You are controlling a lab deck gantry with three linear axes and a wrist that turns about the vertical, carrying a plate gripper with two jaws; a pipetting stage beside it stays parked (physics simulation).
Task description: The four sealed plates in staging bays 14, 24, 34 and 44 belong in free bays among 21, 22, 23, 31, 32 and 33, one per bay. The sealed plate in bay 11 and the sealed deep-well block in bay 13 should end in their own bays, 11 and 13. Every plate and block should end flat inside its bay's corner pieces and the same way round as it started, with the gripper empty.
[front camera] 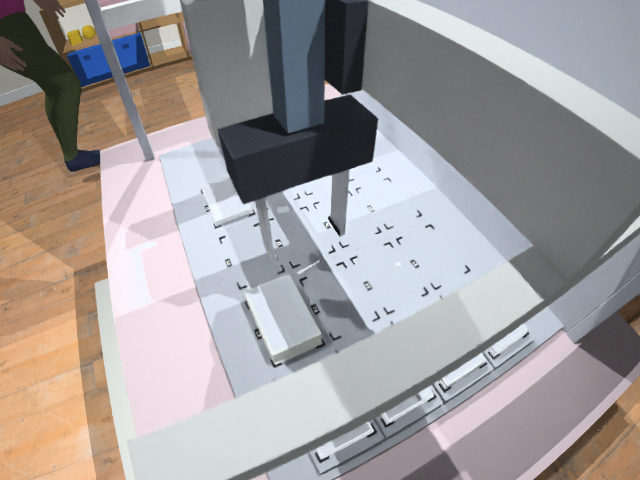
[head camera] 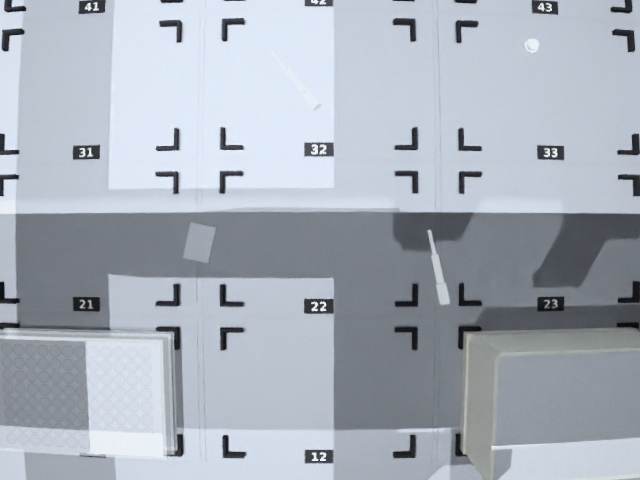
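Seen in the pictures: gripper, fingertip midpoint: (front camera: 304, 239); robot's base, link origin: (front camera: 202, 190) (head camera: 11, 441).
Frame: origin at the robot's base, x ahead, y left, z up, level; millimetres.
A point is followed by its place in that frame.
My gripper (front camera: 305, 245) @(x 358, y 105, z 156 mm) is open, its jaws spread with nothing between them, over the deck's middle. It does not show in the head view. The clear plate (front camera: 227, 206) @(x 95, y 39, z 14 mm) (head camera: 85, 392) @(x 71, y 47, z 14 mm) sits in bay 11. The tall cream deep-well block (front camera: 286, 320) @(x 409, y 45, z 42 mm) (head camera: 563, 400) @(x 373, y 54, z 42 mm) sits in bay 13, within its corner pieces. At the front right, low sealed plates lie in the staging bays: one in bay 14 (front camera: 345, 441) @(x 614, y 41, z 29 mm), one in bay 24 (front camera: 408, 408) @(x 616, y 145, z 28 mm), one in bay 34 (front camera: 463, 373) @(x 616, y 251, z 29 mm), one in bay 44 (front camera: 509, 342) @(x 616, y 356, z 28 mm), partly hidden by the front beam. Bays 21, 22, 23, 31, 32 and 33 hold no plate.
A slim white stick (front camera: 308, 267) @(x 310, y 130, z 5 mm) (head camera: 438, 268) @(x 308, y 130, z 5 mm) lies between bays 22 and 23. A fainter stick (head camera: 297, 81) @(x 214, y 256, z 6 mm) lies in bay 32, and a small white round thing (front camera: 398, 264) @(x 380, y 287, z 4 mm) (head camera: 531, 45) @(x 378, y 286, z 4 mm) in bay 33. A small pale square (head camera: 199, 242) @(x 146, y 148, z 1 mm) shows between bays 21 and 22.
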